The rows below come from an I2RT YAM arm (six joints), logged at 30 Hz.
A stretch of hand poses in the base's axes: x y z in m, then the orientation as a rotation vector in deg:
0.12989, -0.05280, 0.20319, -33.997, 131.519, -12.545
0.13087, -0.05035, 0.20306, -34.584, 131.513, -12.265
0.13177, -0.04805, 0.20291, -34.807, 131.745, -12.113
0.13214, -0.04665, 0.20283, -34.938, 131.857, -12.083
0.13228, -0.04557, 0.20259, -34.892, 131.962, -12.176
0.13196, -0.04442, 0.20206, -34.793, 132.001, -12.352
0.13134, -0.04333, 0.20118, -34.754, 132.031, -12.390
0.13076, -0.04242, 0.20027, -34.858, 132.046, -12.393
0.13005, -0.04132, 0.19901, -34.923, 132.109, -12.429
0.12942, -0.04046, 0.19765, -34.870, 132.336, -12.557
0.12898, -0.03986, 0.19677, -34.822, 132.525, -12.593
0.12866, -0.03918, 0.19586, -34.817, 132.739, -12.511
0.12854, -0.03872, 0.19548, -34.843, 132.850, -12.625
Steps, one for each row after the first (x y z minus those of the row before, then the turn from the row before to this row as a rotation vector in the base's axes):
0.00098, 0.00245, -0.00013, 0.005, 0.167, 0.484
0.00090, 0.00230, -0.00015, 0.009, 0.292, 0.140
0.00037, 0.00140, -0.00008, -0.035, 0.141, 0.071
0.00014, 0.00108, -0.00024, -0.063, 0.077, -0.084
-0.00032, 0.00115, -0.00053, -0.097, -0.008, -0.128
-0.00062, 0.00109, -0.00088, -0.018, 0.014, -0.045
-0.00058, 0.00091, -0.00091, -0.038, 0.039, 0.066
-0.00071, 0.00110, -0.00126, -0.054, 0.071, 0.018
-0.00063, 0.00086, -0.00136, -0.099, 0.187, -0.129
-0.00044, 0.00060, -0.00088, -0.031, 0.163, -0.090
-0.00032, 0.00068, -0.00091, 0.037, 0.211, -0.033
-0.00012, 0.00046, -0.00038, -0.102, 0.098, -0.042

